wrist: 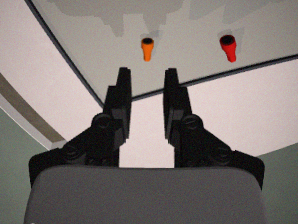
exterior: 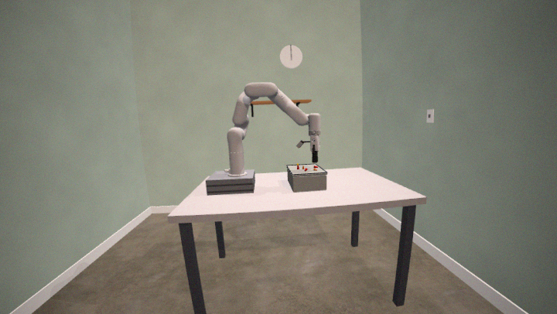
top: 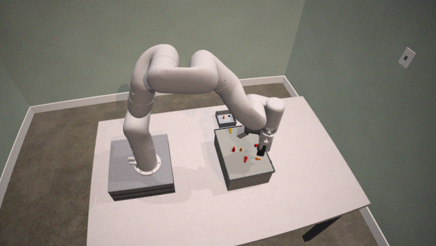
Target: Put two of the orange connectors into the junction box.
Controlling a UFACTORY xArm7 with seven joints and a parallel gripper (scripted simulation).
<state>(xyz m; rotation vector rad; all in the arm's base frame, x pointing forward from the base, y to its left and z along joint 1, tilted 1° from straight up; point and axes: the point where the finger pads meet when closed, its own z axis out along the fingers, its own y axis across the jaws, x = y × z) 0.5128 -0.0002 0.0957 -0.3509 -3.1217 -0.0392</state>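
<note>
Right now the junction box is 11 cm behind my hand, 36 cm to the left of it and 19 cm below it. Round my hand: yellow connector 11 cm behind, 18 cm to the left, 7 cm below; then grey tool case 6 cm behind, 6 cm to the left, 11 cm below.
</note>
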